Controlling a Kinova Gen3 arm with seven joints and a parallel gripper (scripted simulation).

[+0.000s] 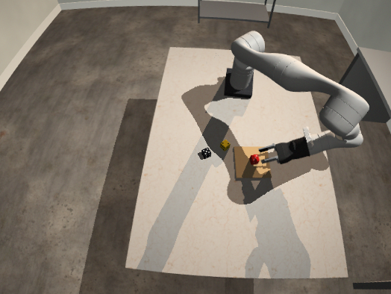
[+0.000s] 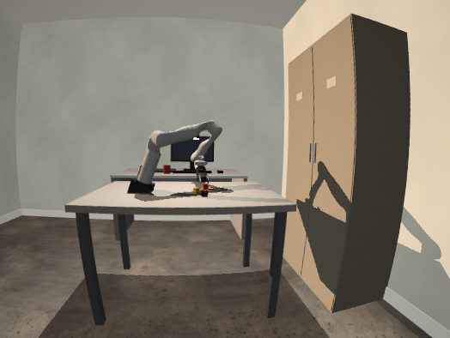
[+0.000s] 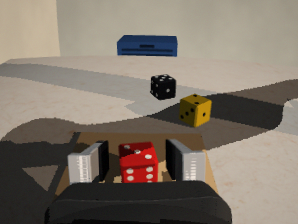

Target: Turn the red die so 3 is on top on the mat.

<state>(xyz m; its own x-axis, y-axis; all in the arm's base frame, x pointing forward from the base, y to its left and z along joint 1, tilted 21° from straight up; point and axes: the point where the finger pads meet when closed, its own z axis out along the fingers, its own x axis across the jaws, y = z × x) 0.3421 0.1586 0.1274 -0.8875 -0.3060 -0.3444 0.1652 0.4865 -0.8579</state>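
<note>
Right now the red die is 3 cm to the right of my hand, 3 cm below it and 1 cm ahead of it. The rest, counted from my hand: tan mat (5 cm below, 4 cm to the right, 1 cm ahead); black die (22 cm to the right, 4 cm below, 3 cm ahead); yellow die (16 cm to the right, 4 cm below, 2 cm behind).
</note>
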